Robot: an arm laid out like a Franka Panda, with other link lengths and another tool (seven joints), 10 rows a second.
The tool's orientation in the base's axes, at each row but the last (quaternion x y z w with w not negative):
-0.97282, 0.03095, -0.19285, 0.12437
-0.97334, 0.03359, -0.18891, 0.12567
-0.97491, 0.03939, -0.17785, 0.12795
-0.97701, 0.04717, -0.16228, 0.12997
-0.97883, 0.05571, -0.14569, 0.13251
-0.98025, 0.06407, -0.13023, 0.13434
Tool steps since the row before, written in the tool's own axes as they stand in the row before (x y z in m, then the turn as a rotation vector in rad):
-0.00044, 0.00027, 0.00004, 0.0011, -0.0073, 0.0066
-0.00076, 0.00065, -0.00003, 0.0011, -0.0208, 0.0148
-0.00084, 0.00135, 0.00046, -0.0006, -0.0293, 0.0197
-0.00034, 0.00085, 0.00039, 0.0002, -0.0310, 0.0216
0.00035, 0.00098, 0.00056, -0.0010, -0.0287, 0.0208
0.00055, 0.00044, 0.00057, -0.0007, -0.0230, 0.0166
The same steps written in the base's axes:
-0.00039, -0.00020, -0.00027, 0.0036, 0.0085, -0.0036
-0.00073, -0.00055, -0.00041, 0.0070, 0.0234, -0.0075
-0.00066, -0.00109, -0.00105, 0.0074, 0.0330, -0.0103
-0.00023, -0.00068, -0.00069, 0.0089, 0.0349, -0.0113
0.00043, -0.00086, -0.00069, 0.0073, 0.0327, -0.0115
0.00064, -0.00037, -0.00052, 0.0059, 0.0262, -0.0092

